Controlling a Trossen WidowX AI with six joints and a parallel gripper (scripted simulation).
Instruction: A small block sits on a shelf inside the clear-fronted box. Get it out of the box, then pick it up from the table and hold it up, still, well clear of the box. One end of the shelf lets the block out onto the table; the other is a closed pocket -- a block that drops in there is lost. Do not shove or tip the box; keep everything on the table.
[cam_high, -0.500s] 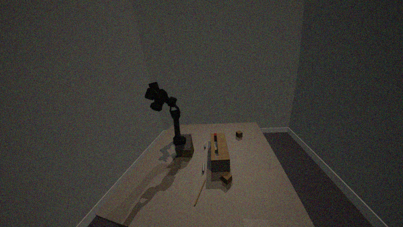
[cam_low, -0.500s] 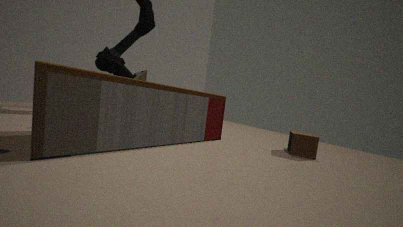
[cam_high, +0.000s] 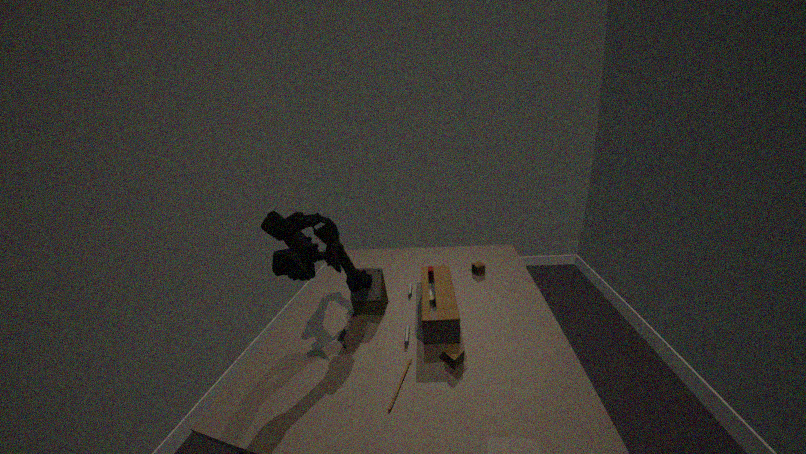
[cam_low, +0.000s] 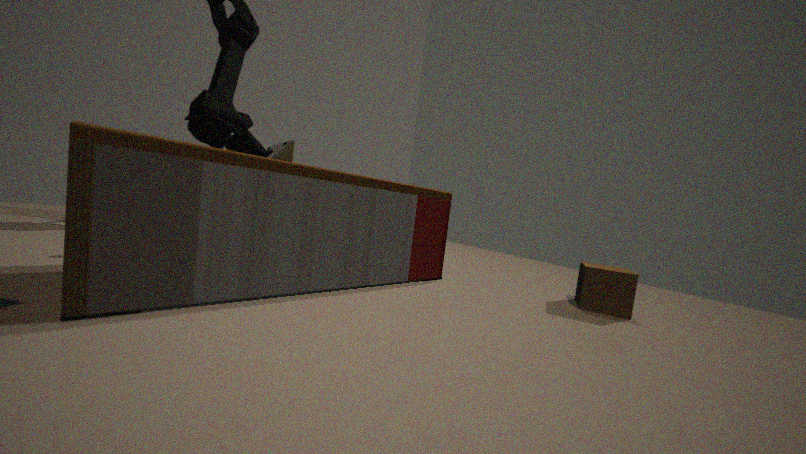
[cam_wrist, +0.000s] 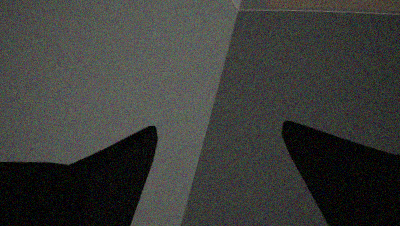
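My gripper tip is now 20 cm short of the box, 40 cm to the right of it and 42 cm above it. Round my gripper tip: thin stick (12 cm ahead, 4 cm to the left, 48 cm below).
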